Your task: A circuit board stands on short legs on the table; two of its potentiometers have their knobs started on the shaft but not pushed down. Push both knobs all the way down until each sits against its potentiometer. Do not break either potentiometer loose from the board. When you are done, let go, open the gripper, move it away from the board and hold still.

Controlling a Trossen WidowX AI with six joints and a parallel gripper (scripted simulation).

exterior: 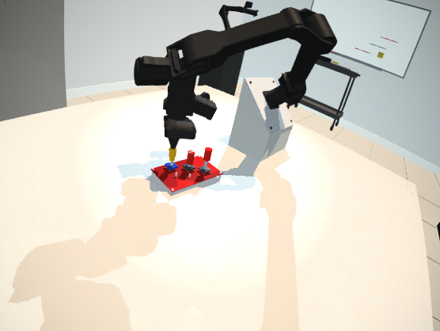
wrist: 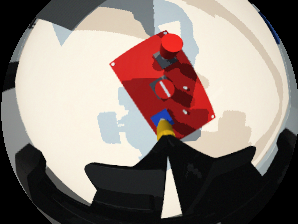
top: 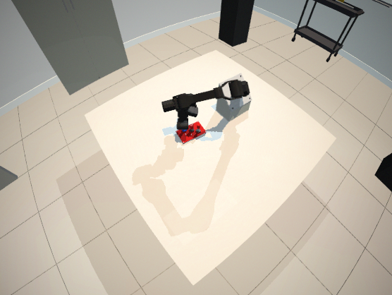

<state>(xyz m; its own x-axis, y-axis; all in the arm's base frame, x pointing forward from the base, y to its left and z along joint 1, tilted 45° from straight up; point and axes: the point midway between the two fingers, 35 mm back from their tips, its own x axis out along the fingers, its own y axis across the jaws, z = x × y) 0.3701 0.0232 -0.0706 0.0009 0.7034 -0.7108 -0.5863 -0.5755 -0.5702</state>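
Right now the yellow knob is 10 mm below my gripper tip. The rest, counted from my gripper tip: red knob (40 mm behind, 30 mm to the left, 20 mm below).
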